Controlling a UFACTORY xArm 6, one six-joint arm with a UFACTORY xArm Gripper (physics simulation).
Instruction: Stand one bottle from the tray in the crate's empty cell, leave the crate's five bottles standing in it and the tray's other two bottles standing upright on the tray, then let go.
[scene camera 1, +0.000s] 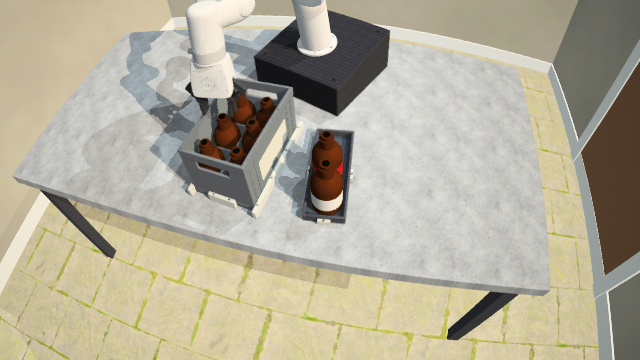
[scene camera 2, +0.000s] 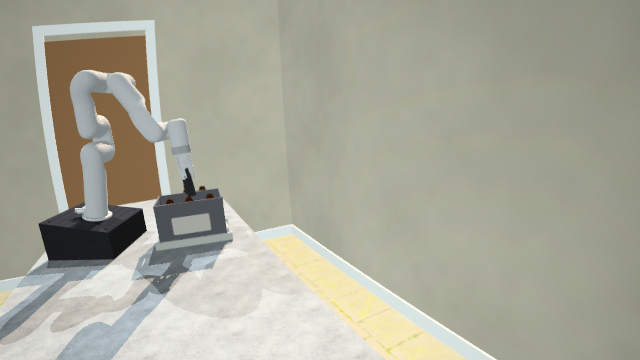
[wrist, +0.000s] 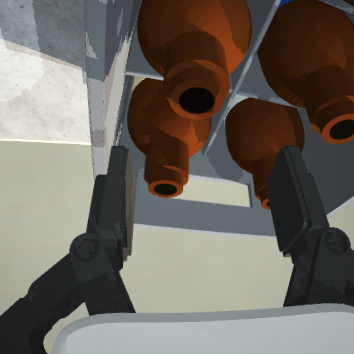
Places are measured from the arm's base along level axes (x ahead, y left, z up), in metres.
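Pixels of known places: gripper, between the fingertips: (scene camera 1: 219, 112) (scene camera 2: 190, 194) (wrist: 203, 164); arm's base, origin of its link: (scene camera 1: 317, 43) (scene camera 2: 97, 216).
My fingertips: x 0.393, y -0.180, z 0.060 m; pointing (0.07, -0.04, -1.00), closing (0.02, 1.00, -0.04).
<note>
Ahead of a thing's pixels: the offset from my fingertips to its top centre. "pt": to the spot under its first point. Level surfaces: height alone.
The grey crate {0.039 m left, 0.004 m back, 0.015 m down} (scene camera 1: 212, 184) (scene camera 2: 164, 225) (wrist: 210, 214) holds bottles in two rows of three, all upright as far as they show. A brown bottle {0.004 m right, 0.014 m back, 0.027 m down} (scene camera 1: 227, 134) (wrist: 200, 30) stands in the middle cell of the row under the gripper. My gripper (scene camera 1: 218, 106) (scene camera 2: 189, 193) (wrist: 203, 164) is open and empty over the crate, its fingers spread wide and apart from that bottle's neck. The tray {pt 0.320 m left, 0.083 m ahead, 0.165 m down} (scene camera 1: 348, 192) holds two upright bottles: one with a white label {0.271 m left, 0.105 m ahead, 0.030 m down} (scene camera 1: 326, 186) at the front and one with a red label {pt 0.266 m left, 0.040 m ahead, 0.062 m down} (scene camera 1: 327, 149) behind it. The bottles' lower parts in the crate are hidden.
Pale rails (scene camera 1: 265, 195) (scene camera 2: 194, 241) lie along the crate's base. The tray stands beside the crate, with small pale blocks at its edges. The robot's black base block (scene camera 1: 300, 82) (scene camera 2: 75, 242) stands behind them on the grey table {0.190 m down} (scene camera 1: 425, 150).
</note>
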